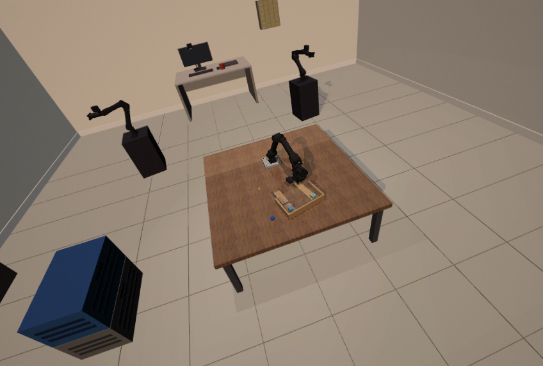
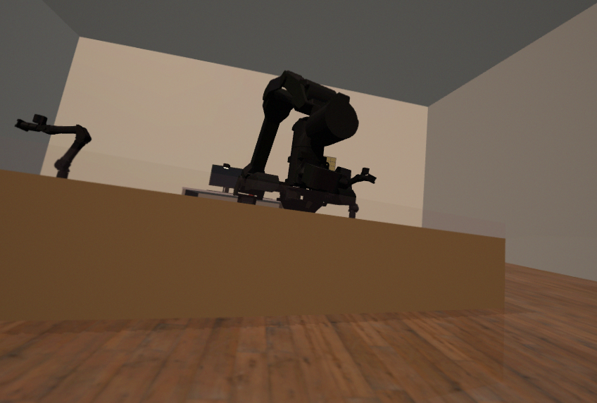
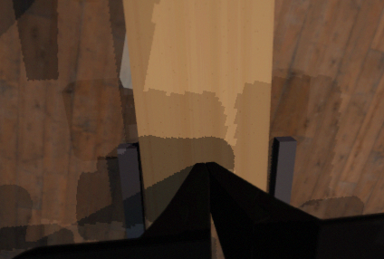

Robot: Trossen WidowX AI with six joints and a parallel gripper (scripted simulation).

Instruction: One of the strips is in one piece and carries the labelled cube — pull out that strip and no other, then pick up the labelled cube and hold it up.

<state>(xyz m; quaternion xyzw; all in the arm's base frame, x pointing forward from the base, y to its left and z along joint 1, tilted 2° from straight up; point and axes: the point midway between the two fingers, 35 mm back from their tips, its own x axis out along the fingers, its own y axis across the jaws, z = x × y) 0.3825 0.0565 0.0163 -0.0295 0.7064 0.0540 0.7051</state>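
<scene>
My gripper tip is now 100 mm short of the plain strip and 10 mm to the right of it. Round my gripper tip: blue item: 340 mm to the right, 220 mm ahead.
</scene>
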